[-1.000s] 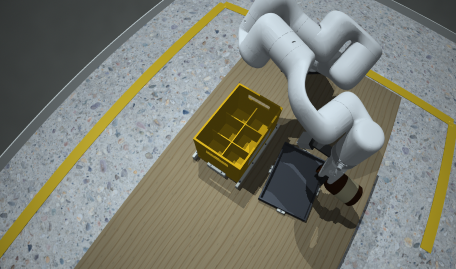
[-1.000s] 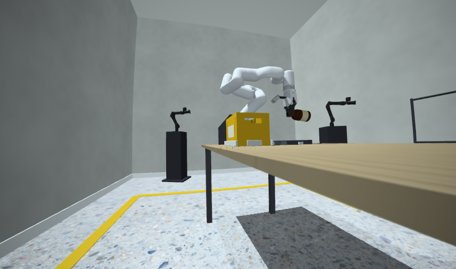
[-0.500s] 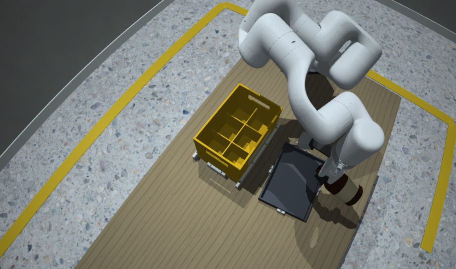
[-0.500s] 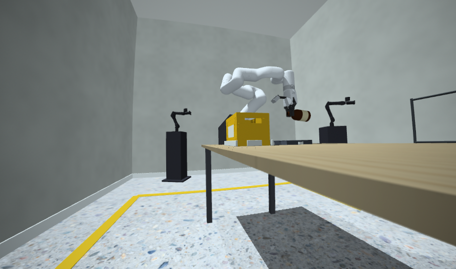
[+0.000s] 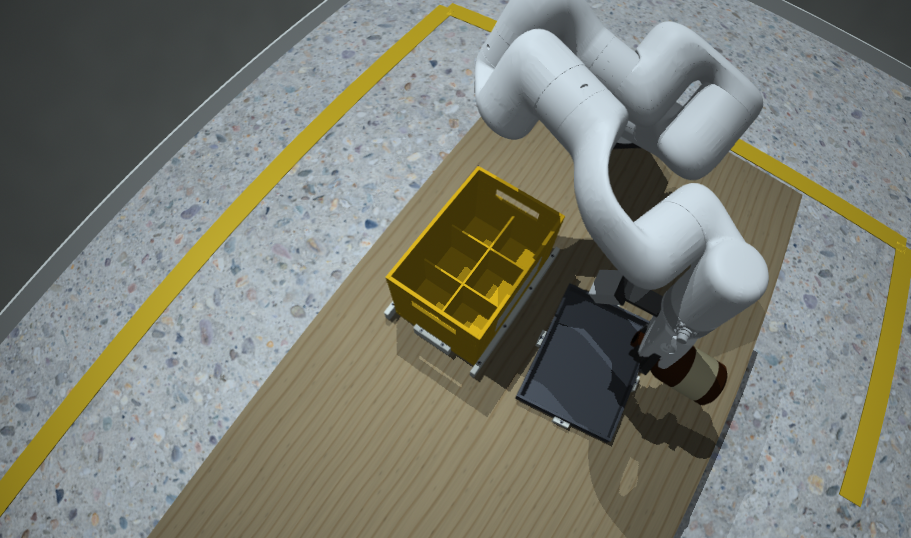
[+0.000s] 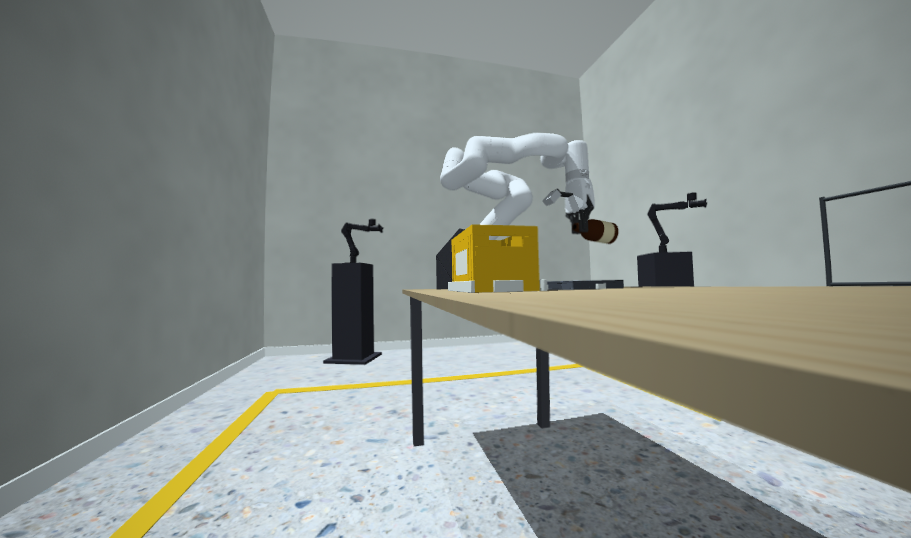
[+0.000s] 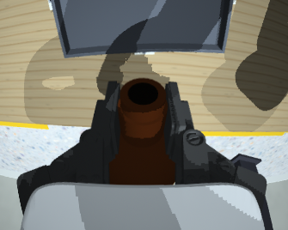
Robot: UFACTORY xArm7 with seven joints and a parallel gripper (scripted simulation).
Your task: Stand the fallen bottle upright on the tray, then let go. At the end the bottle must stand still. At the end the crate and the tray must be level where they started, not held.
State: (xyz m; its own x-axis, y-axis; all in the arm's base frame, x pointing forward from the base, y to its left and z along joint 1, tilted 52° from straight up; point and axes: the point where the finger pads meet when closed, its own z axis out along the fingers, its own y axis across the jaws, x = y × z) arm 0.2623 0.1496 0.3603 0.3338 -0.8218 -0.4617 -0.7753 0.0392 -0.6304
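Now: hand 5 cm to the right of the brown bottle, 2 cm past it and 1 cm above it. Round my hand: dark grey tray (19 cm below, 4 cm to the right, 2 cm ahead); yellow crate (30 cm to the right, 12 cm below, 10 cm ahead).
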